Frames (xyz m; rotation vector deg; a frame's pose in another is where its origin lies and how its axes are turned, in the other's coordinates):
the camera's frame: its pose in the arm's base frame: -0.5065 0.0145 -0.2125 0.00 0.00 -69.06
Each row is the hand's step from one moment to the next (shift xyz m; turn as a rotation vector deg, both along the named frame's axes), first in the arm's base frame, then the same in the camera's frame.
Working: the arm's base frame: its pose in the camera's frame: 0.1946 0.4679 0.2125 0.00 0.00 69.06

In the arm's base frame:
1: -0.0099 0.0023 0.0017 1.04 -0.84 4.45
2: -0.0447 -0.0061 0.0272 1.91 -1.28 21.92
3: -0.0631 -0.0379 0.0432 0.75 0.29 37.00
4: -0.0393 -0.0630 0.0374 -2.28 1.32 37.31
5: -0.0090 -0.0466 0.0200 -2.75 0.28 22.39
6: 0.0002 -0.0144 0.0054 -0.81 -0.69 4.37
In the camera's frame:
1: -0.0057 -0.0084 0.0017 1.16 0.67 4.45
2: -0.0103 -0.0439 0.0272 1.88 1.33 21.92
3: 0.0128 -0.0725 0.0432 0.00 0.80 37.00
4: 0.0448 -0.0592 0.0374 -2.05 -1.66 37.31
5: 0.0403 -0.0251 0.0200 -1.24 -2.47 22.39
6: 0.0135 -0.0050 0.0054 0.35 -1.00 4.37

